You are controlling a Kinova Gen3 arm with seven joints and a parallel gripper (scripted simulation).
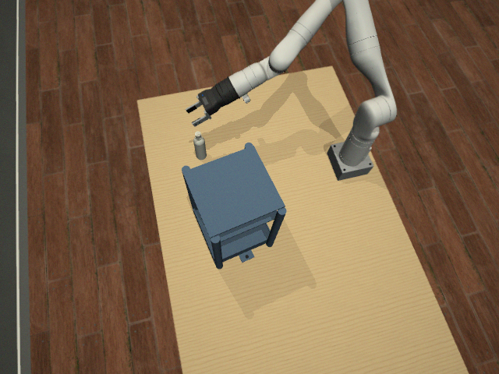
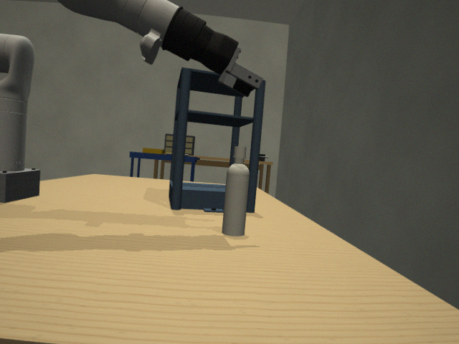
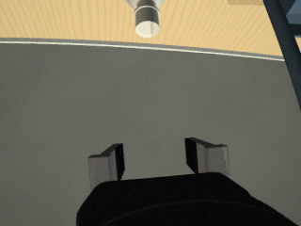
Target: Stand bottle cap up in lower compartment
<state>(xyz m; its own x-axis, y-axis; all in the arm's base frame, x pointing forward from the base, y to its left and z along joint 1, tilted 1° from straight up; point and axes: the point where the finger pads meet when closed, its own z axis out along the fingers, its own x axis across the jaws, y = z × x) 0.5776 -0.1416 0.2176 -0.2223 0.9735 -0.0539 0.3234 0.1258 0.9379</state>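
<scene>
Now: hand 18 cm above the pale bottle. Also, from my hand: blue shelving unit 33 cm to the left, 10 cm below, 7 cm behind.
</scene>
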